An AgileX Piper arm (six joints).
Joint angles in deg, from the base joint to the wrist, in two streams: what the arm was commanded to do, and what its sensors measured. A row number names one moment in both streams.
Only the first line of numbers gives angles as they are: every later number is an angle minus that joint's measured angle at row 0.
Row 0, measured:
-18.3, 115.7, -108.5, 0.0, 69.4, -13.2
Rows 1 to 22, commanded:
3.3, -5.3, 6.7, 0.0, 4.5, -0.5
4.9, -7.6, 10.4, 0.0, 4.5, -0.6
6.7, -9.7, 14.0, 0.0, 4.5, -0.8
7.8, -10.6, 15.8, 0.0, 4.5, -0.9
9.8, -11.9, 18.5, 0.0, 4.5, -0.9
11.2, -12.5, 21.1, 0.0, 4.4, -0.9
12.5, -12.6, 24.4, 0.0, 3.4, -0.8
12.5, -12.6, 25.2, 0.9, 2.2, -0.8
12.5, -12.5, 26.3, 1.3, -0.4, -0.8
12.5, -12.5, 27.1, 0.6, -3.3, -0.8
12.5, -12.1, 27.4, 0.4, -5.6, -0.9
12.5, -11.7, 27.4, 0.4, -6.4, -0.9
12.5, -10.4, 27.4, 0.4, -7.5, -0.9
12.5, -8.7, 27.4, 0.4, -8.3, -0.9
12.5, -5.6, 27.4, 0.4, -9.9, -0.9
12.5, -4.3, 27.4, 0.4, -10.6, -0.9
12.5, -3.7, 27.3, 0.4, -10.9, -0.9
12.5, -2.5, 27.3, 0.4, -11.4, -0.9
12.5, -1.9, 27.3, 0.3, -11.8, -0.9
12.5, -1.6, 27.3, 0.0, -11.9, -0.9
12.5, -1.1, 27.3, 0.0, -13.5, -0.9
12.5, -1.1, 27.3, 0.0, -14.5, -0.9
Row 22, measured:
12.4, -1.2, 27.0, 0.3, -13.1, -0.5
